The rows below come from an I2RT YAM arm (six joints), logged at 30 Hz.
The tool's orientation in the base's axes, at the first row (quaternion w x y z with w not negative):
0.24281, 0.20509, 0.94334, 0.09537
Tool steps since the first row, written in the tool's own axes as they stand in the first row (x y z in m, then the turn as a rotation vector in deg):
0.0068, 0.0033, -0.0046, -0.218, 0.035, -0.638
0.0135, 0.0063, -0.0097, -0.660, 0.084, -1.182
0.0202, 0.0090, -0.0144, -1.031, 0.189, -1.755
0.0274, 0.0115, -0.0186, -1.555, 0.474, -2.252
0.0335, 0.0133, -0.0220, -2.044, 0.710, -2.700
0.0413, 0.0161, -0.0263, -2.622, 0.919, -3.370
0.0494, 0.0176, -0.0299, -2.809, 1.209, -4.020
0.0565, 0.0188, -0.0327, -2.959, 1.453, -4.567
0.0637, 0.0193, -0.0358, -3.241, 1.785, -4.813
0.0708, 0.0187, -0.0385, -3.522, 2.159, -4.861
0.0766, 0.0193, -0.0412, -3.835, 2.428, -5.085
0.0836, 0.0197, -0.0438, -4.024, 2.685, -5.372
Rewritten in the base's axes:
-0.0066, 0.0055, 0.0020, -0.131, -0.114, 0.652
-0.0134, 0.0107, 0.0045, -0.032, -0.305, 1.321
-0.0202, 0.0157, 0.0065, 0.014, -0.418, 2.001
-0.0272, 0.0207, 0.0078, 0.283, -0.429, 2.730
-0.0331, 0.0247, 0.0087, 0.530, -0.465, 3.387
-0.0405, 0.0302, 0.0099, 0.730, -0.582, 4.267
-0.0483, 0.0348, 0.0101, 0.654, -0.455, 4.988
-0.0549, 0.0387, 0.0098, 0.585, -0.345, 5.591
-0.0621, 0.0420, 0.0096, 0.801, -0.188, 6.015
-0.0693, 0.0444, 0.0088, 1.129, 0.022, 6.279
-0.0750, 0.0472, 0.0089, 1.359, 0.110, 6.678
-0.0818, 0.0504, 0.0083, 1.455, 0.235, 7.077

